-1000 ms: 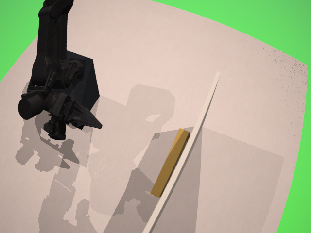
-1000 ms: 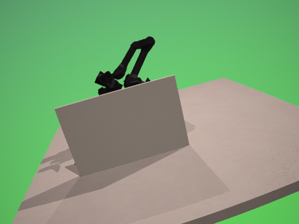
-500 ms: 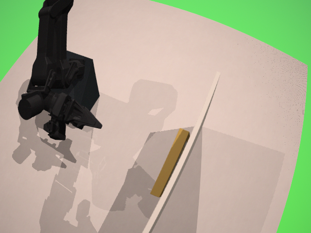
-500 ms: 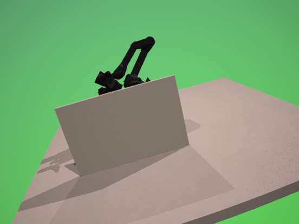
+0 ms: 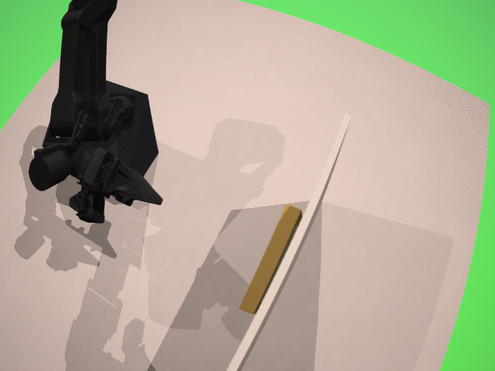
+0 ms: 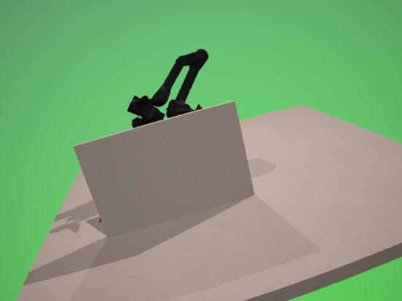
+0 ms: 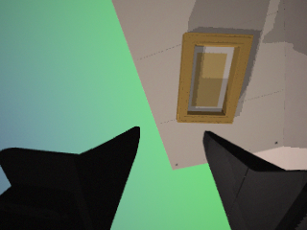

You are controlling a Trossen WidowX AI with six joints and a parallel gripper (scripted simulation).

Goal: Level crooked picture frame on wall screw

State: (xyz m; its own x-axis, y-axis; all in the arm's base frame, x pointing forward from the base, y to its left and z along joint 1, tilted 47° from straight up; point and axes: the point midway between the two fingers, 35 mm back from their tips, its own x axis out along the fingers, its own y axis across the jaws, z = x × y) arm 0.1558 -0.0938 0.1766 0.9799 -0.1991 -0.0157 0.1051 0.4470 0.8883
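The picture frame lies 20 cm ahead of my gripper tip, 9 cm below it and 1 cm to the right of it. The rest, counted from my gripper tip: thin upright wall 21 cm ahead, 10 cm below, 2 cm to the right.
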